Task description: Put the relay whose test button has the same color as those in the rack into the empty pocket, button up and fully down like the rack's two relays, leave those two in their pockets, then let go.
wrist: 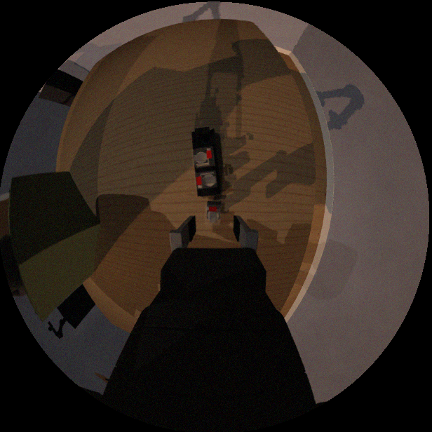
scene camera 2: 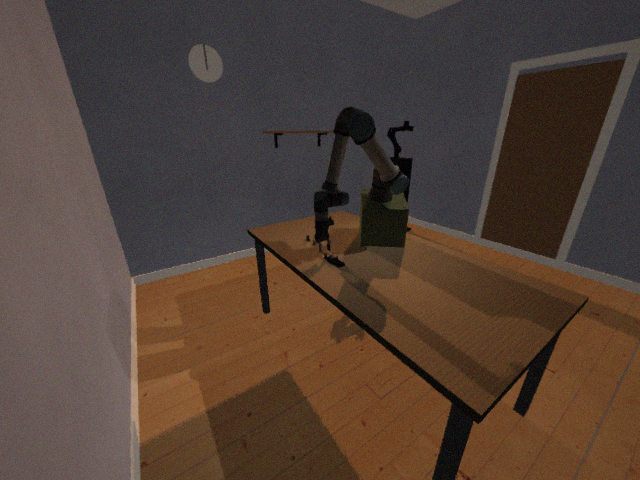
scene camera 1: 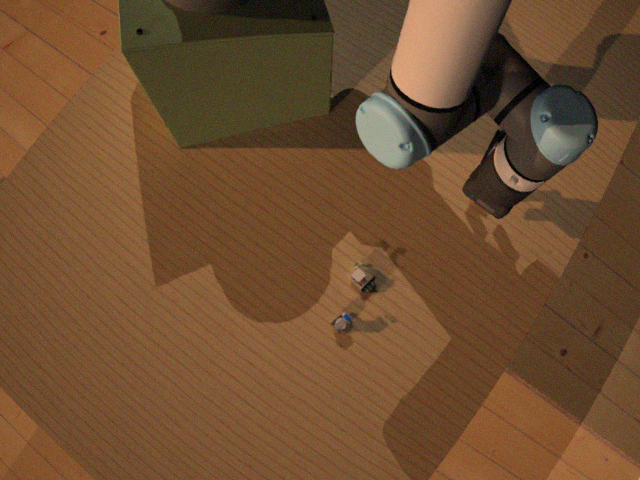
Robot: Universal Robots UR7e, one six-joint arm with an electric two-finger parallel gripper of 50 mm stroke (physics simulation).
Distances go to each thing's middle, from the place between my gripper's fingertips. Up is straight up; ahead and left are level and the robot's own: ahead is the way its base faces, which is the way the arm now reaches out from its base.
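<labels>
Black rack (wrist: 202, 137): my hand 90 mm to the right of it, 30 mm above, 10 mm past.
</labels>
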